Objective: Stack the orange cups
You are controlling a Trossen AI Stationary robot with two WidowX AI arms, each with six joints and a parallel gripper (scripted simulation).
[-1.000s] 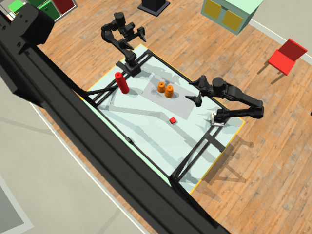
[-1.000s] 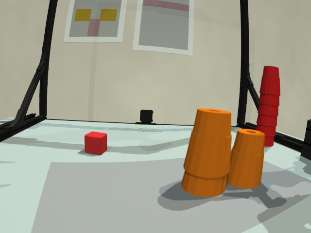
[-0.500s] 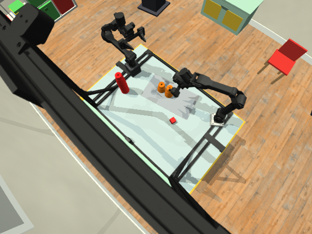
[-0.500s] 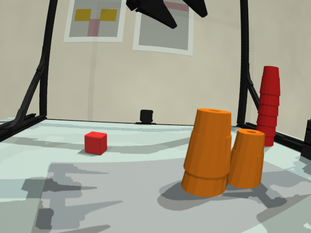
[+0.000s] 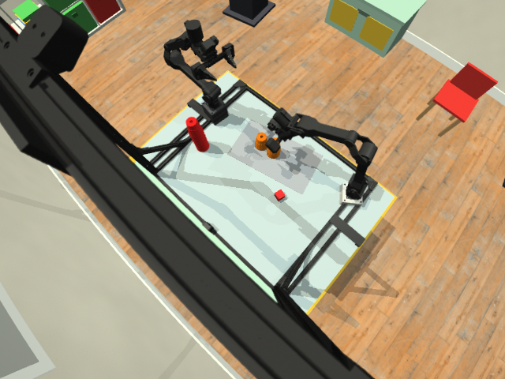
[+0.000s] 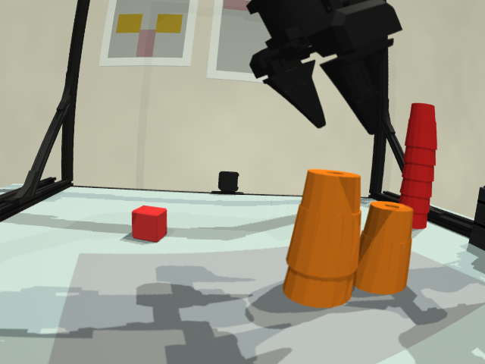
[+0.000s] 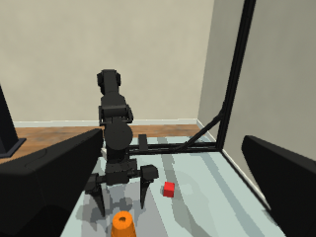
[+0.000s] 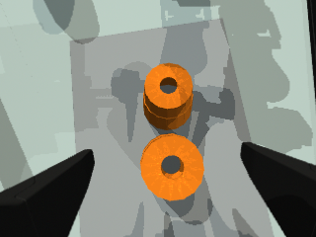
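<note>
My right gripper is now 19 cm above the grey mat and 1 cm to the left of it. From my right hand the other things lie so: small red cube 18 cm behind, 17 cm below, 15 cm to the right.
</note>
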